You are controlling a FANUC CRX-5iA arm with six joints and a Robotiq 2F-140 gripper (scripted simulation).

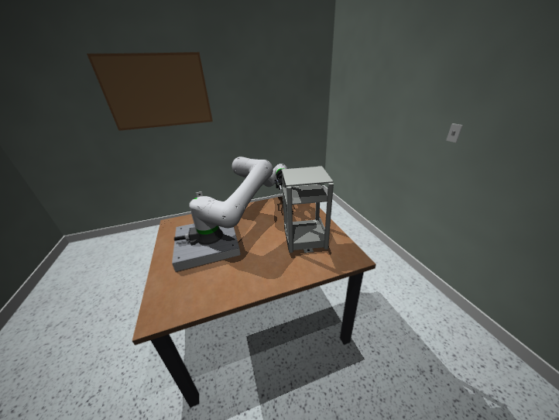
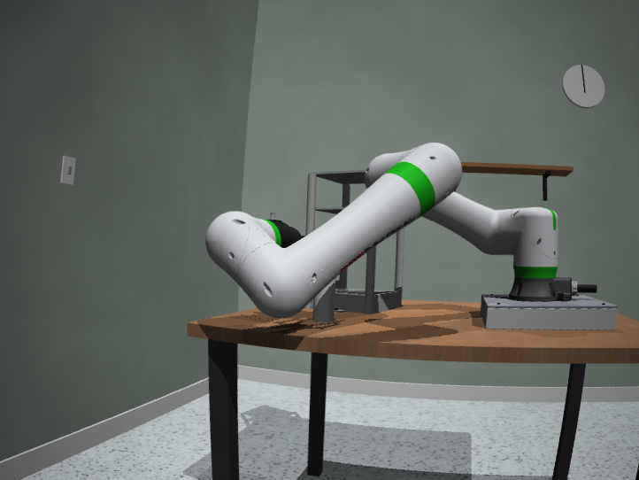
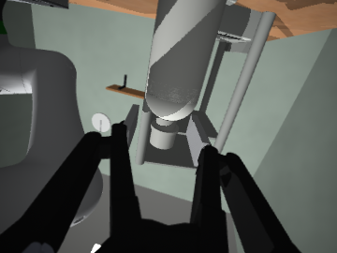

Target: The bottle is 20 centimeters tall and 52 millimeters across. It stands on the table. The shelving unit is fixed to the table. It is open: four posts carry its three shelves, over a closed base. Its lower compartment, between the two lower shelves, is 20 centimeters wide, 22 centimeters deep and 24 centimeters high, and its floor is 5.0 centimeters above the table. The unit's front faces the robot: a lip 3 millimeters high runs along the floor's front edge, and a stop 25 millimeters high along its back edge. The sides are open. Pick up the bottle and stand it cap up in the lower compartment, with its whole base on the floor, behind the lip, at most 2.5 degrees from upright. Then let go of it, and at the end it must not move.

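My gripper is now 5 cm above the bottle. Round my hand: shelving unit (33 cm to the right, 3 cm ahead, 2 cm above).
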